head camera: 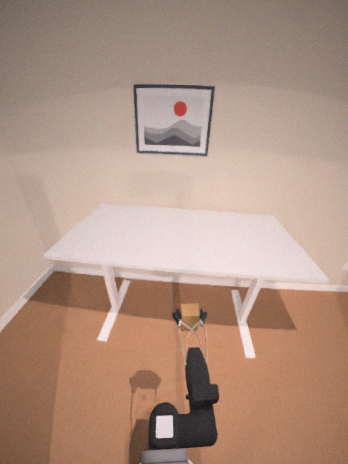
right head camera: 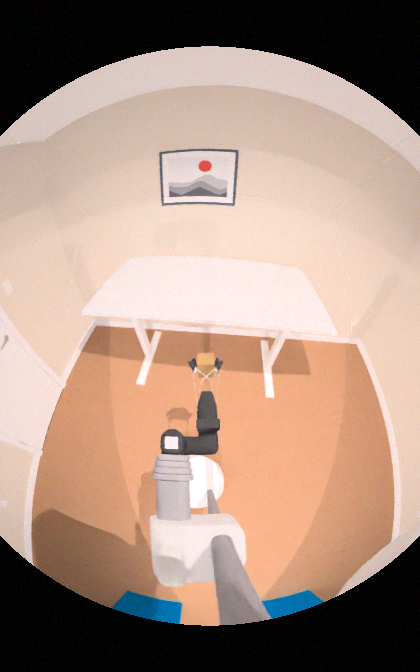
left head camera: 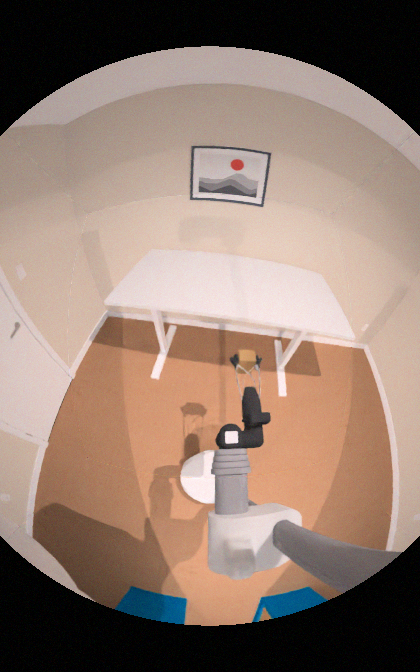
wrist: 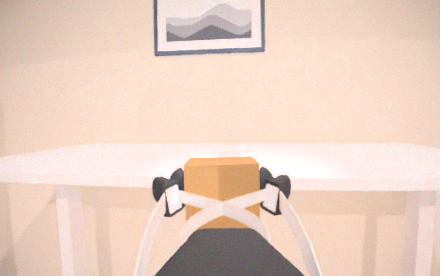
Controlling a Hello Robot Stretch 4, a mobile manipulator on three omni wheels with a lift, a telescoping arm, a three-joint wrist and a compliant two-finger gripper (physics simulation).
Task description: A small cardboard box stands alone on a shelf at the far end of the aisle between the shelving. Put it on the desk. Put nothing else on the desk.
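Frame: origin at the robot's base, x ahead, y left, z up, level; centimetres.
Seen in the pictures: gripper, fingertip midpoint: (head camera: 189,309) (wrist: 221,182).
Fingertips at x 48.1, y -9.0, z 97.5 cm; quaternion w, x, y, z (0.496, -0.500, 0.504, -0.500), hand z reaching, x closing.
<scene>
Offsets run from my fingertips to a thing's middle. "spot": to the spot under its first point. Level surfaces: height alone.
The small cardboard box {dx -1.8, dy +0.0, dz -2.1 cm} (head camera: 190,311) (left head camera: 247,356) (right head camera: 205,360) (wrist: 221,175) is held between the two dark fingertips of my gripper (head camera: 190,316) (left head camera: 246,360) (right head camera: 205,365) (wrist: 221,182), which is shut on it. The gripper points forward toward the desk. The white desk {dz -5.1 cm} (head camera: 185,240) (left head camera: 225,285) (right head camera: 210,292) (wrist: 120,162) stands against the wall, and no object shows on its top. In the head views the box appears in front of the desk's near edge, apart from it. In the wrist view the box's top overlaps the desk's front edge. The lower part of the box is hidden by the gripper.
The desk's left leg {spot: dx +68.9, dy +56.3, dz -66.6 cm} (head camera: 110,287) (left head camera: 159,332) and right leg {spot: dx +51.8, dy -64.3, dz -65.9 cm} (head camera: 250,300) (left head camera: 291,350) stand on long feet on the brown floor. A framed picture (head camera: 172,140) (wrist: 209,45) hangs above the desk. A door (left head camera: 25,370) is at the left. Blue parts (left head camera: 155,605) (right head camera: 150,606) show at the bottom edge.
</scene>
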